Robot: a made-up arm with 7 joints.
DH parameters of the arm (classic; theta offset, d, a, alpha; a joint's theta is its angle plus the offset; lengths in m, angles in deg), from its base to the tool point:
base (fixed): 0 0.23 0.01 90
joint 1: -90 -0.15 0.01 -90
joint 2: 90 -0.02 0.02 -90
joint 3: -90 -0.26 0.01 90
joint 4: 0 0.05 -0.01 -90
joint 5: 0 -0.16 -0.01 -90
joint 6: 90 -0.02 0.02 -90
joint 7: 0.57 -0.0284 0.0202 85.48
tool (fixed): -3.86 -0.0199 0 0
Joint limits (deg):
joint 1: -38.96..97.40
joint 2: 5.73..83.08
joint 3: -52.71..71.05
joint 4: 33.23..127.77
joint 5: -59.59..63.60
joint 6: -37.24..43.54
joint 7: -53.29..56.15
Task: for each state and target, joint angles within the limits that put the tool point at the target. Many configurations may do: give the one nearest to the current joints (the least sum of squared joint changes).
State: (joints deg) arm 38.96 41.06 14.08 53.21 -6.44 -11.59 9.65
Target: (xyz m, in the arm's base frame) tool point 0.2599 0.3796 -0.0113
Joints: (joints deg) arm 19.70 43.98 11.19 48.34 -7.31 -13.16 11.03
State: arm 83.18 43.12 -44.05 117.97 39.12 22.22 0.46
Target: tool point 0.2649 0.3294 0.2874
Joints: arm 82.31 76.01 -40.83 94.42 36.08 25.51 -1.21
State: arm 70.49 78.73 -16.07 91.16 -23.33 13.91 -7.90
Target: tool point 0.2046 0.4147 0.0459
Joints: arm 33.69 78.92 -46.76 81.09 -24.34 12.09 -4.00
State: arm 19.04 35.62 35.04 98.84 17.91 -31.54 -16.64
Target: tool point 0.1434 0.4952 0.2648
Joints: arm 26.29 58.28 62.19 68.14 18.85 -18.69 -21.67
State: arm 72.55 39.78 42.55 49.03 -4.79 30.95 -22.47
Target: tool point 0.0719 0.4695 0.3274
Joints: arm 64.60 49.15 71.05 90.79 15.07 2.83 -40.55
